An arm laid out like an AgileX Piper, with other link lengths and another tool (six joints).
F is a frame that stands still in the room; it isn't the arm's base.
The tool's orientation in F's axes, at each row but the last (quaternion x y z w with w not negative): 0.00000 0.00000 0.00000 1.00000; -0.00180 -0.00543 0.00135 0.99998; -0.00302 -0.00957 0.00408 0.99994; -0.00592 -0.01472 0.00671 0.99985; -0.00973 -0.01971 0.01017 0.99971; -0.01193 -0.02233 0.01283 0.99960; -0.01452 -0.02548 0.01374 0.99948; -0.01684 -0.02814 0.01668 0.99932; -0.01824 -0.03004 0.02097 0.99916
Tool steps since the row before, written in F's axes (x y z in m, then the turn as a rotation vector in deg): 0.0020 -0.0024 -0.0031 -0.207 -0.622 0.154; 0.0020 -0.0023 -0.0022 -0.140 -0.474 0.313; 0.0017 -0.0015 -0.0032 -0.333 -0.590 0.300; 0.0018 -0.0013 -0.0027 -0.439 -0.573 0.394; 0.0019 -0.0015 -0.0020 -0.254 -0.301 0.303; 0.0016 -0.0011 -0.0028 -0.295 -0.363 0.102; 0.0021 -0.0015 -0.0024 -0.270 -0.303 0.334; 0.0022 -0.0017 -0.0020 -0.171 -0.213 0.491; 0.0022 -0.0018 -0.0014 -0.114 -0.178 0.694
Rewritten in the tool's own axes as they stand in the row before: 0.0020 -0.0024 -0.0031 -0.207 -0.622 0.154; 0.0020 -0.0023 -0.0022 -0.138 -0.475 0.313; 0.0016 -0.0015 -0.0032 -0.332 -0.589 0.303; 0.0017 -0.0013 -0.0028 -0.435 -0.572 0.400; 0.0018 -0.0015 -0.0021 -0.248 -0.302 0.307; 0.0014 -0.0011 -0.0029 -0.300 -0.358 0.107; 0.0019 -0.0015 -0.0025 -0.261 -0.305 0.339; 0.0020 -0.0017 -0.0022 -0.151 -0.224 0.493; 0.0020 -0.0018 -0.0016 -0.080 -0.199 0.693
